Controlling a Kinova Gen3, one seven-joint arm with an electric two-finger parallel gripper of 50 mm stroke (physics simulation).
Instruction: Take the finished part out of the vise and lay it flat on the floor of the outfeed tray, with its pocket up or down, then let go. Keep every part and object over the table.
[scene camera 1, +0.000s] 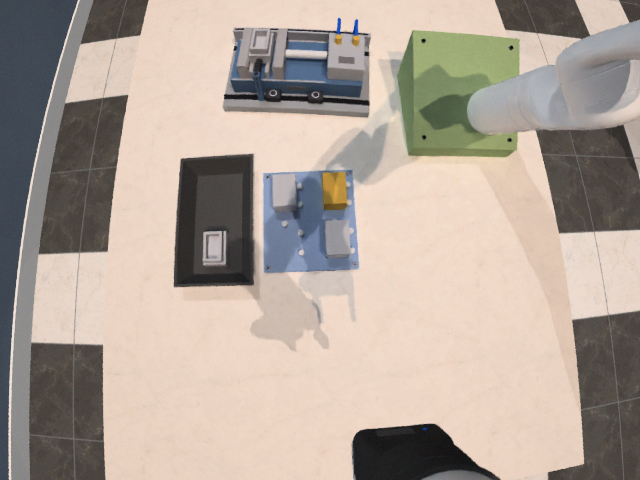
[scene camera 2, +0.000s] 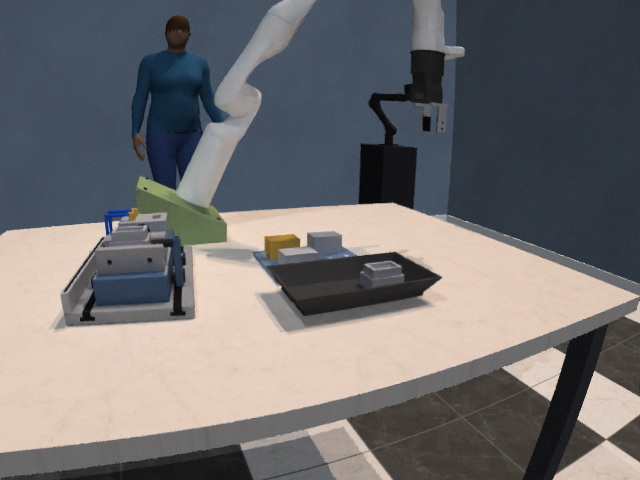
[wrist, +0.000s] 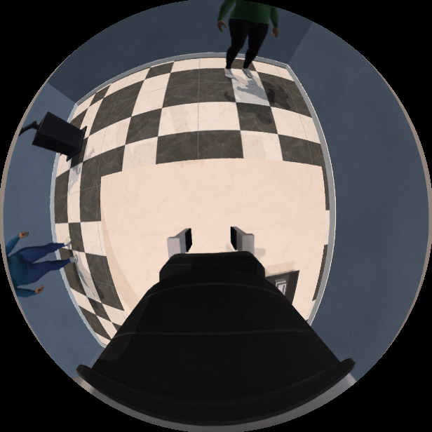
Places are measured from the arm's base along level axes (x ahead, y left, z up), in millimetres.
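Pixels of known places: gripper, fingertip midpoint: (scene camera 2: 432, 131); arm's base, origin of the base link: (scene camera 1: 488, 111) (scene camera 2: 191, 200).
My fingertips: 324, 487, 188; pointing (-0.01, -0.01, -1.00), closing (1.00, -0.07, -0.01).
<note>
For each thing: its top centre in the pictures, then the offset to it from my fingertips, as dx, dy, dz.
- finished part, middle of its top: (scene camera 2: 129, 228) (scene camera 1: 260, 38) +105, -652, -145
- grey vise, middle of its top: (scene camera 2: 134, 228) (scene camera 1: 297, 44) +36, -644, -161
- light grey pocketed part, middle of its top: (scene camera 2: 382, 265) (scene camera 1: 212, 246) +216, -278, -213
- blue plate, middle of its top: (scene camera 1: 309, 218) (scene camera 2: 312, 260) +45, -320, -252
- yellow block, middle of its top: (scene camera 1: 334, 187) (scene camera 2: 282, 237) -5, -362, -216
The finished part (scene camera 1: 261, 41) (scene camera 2: 129, 234), light grey with its pocket up, sits between the jaws of the blue and grey vise (scene camera 1: 310, 86) (scene camera 2: 132, 287). The black outfeed tray (scene camera 1: 222, 193) (scene camera 2: 356, 296) (wrist: 294, 286) holds another light grey pocketed part (scene camera 1: 214, 248) (scene camera 2: 382, 274) (wrist: 280, 286), lying flat with its pocket up toward one end. My gripper (scene camera 2: 433, 119) (wrist: 210, 235) is open and empty, pointing down high above the table, away from vise and tray. In scene camera 1 its black housing shows at the bottom edge; the fingers are out of frame.
A blue plate (scene camera 1: 281, 248) with two grey blocks (scene camera 1: 284, 192) (scene camera 1: 337, 238), a yellow block (scene camera 1: 334, 190) and small pegs lies beside the tray. The green arm base (scene camera 1: 460, 56) (scene camera 2: 206, 227) stands beside the vise. Blue nozzles (scene camera 1: 355, 26) rise from the vise's far end.
</note>
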